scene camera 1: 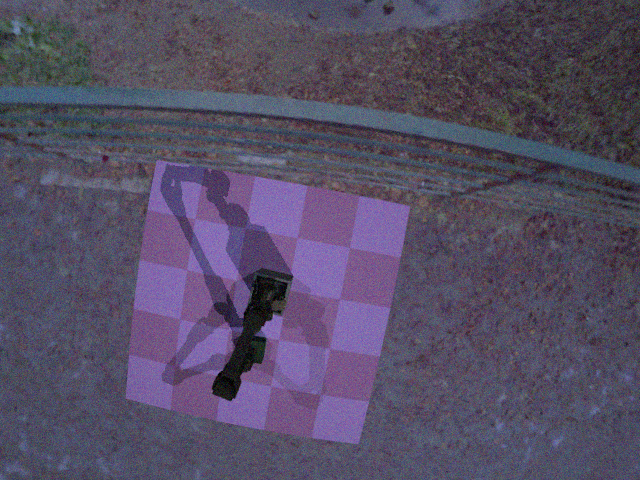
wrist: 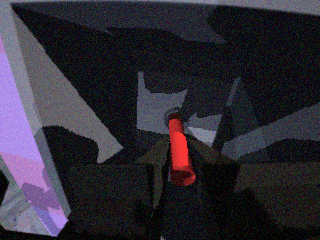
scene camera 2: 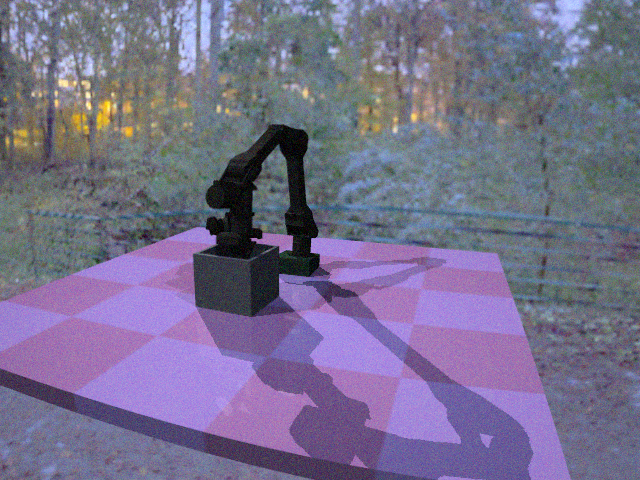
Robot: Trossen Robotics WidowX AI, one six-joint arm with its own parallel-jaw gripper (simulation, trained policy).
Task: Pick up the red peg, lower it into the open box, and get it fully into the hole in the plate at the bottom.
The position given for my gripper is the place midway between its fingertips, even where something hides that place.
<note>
In view: my gripper (scene camera 2: 240, 269), a dark box (wrist: 76, 75) and a red peg (wrist: 182, 173).
My gripper shows as well in the wrist view (wrist: 177, 138). Scene camera 2 does not show the red peg, which is hidden by the dark box.
</note>
